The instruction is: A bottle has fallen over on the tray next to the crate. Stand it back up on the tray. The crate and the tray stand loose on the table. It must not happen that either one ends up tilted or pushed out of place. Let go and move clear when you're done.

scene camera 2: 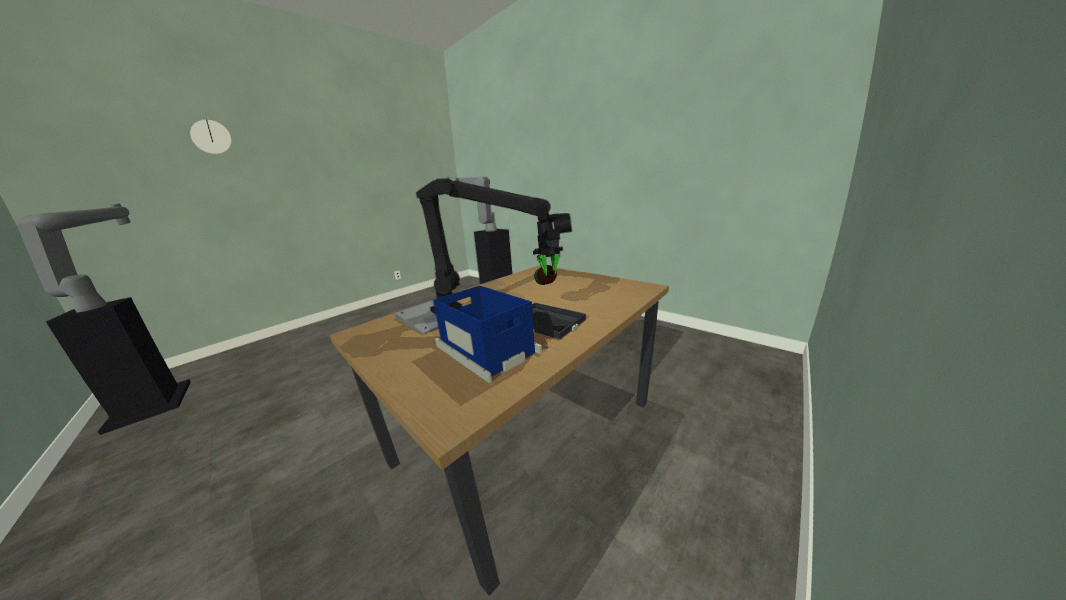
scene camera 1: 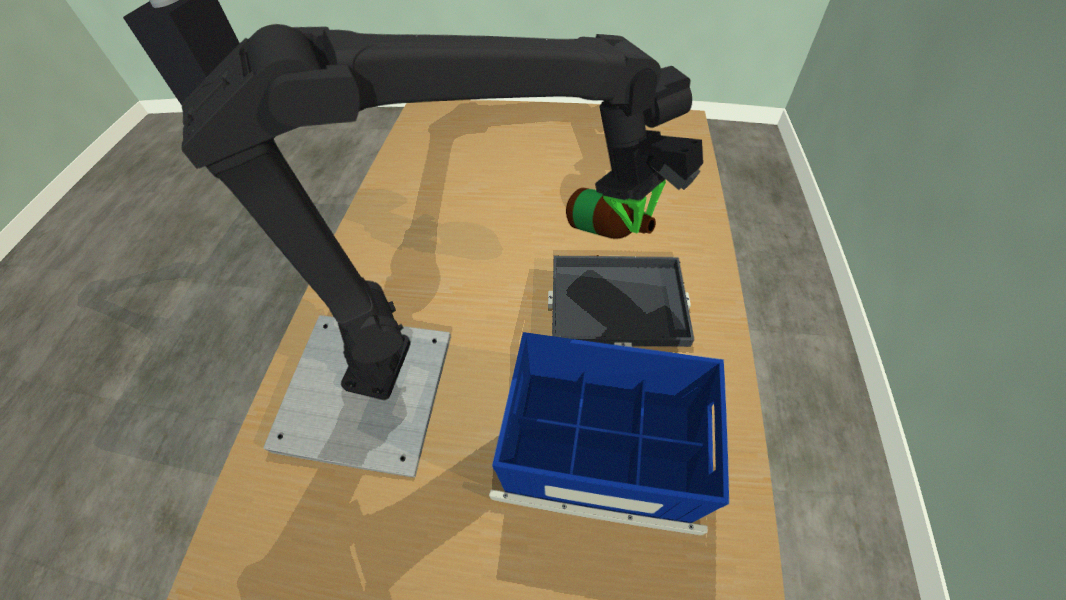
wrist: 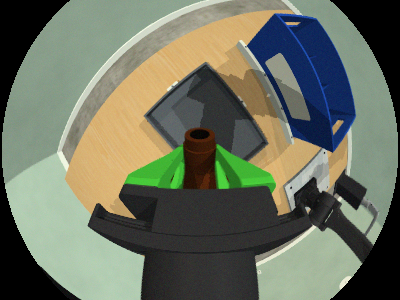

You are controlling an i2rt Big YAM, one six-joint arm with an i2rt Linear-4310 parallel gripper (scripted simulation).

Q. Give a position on a brown bottle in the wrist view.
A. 199, 146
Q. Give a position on a blue crate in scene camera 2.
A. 485, 334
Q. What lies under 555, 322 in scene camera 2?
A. A dark grey tray.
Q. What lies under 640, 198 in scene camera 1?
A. My gripper.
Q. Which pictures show the dark grey tray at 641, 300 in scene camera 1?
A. Scene camera 2, scene camera 1 and the wrist view: all of them.
